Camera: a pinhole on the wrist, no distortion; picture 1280 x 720 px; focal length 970.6 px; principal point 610.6 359.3 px. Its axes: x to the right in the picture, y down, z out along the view. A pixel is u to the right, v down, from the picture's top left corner.
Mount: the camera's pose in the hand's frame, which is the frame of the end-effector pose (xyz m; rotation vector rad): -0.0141 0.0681 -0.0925 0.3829 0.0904 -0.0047
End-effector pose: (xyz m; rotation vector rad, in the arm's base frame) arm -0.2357 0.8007 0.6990 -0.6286 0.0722 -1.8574
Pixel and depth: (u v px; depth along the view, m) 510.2 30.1 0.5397
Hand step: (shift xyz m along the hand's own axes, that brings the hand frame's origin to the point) -0.0266 -0.3039 0.3427
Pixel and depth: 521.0 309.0 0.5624
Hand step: -0.0174 -0.1695 0.4207
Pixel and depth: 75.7 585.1 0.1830
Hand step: -0.0977 0.0380 0.1014
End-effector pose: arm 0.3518 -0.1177 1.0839 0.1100 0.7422 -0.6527
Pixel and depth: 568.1 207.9 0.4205
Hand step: 0.0028 -0.1500 0.2731
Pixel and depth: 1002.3 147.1 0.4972
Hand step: 0.2267 -0.2158 0.3083
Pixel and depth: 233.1 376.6 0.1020
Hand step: -0.0447 0.0312 0.0059
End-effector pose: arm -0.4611 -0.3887 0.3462 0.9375 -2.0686 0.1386
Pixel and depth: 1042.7 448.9 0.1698
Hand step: 0.0763 0.0202 0.0634
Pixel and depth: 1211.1 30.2 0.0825
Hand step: 0.0433 0.0120 -0.0313
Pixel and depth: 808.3 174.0 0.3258
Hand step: 0.0791 -0.1104 0.1793
